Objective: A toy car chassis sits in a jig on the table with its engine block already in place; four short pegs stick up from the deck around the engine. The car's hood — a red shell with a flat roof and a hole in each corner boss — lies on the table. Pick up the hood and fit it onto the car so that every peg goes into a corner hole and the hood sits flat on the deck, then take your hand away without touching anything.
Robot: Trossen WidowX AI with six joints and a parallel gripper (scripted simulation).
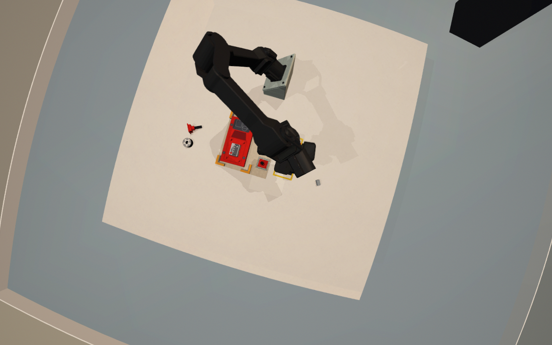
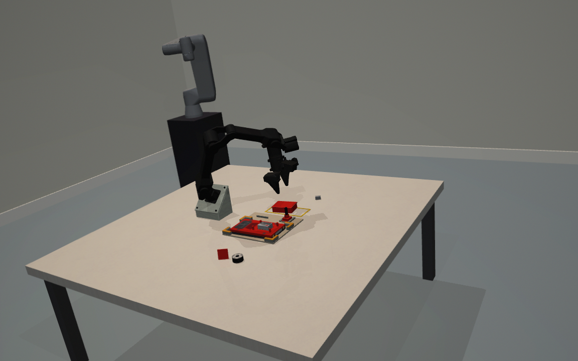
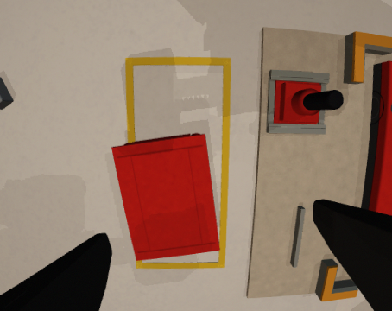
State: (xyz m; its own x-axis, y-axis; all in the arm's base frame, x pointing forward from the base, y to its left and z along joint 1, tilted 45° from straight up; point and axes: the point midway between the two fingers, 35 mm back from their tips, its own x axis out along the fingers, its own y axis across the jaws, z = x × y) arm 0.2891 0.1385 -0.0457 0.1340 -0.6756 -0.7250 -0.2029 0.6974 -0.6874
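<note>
The red hood lies 90 mm below my gripper tip, 20 mm to the left of it and 20 mm behind it. The rest, counted from my gripper tip: grey engine block: 200 mm to the right, 80 mm below, 50 mm ahead; grey holder: 80 mm to the right, 70 mm below, 60 mm ahead; wheel: 420 mm to the right, 100 mm below, 90 mm ahead.
</note>
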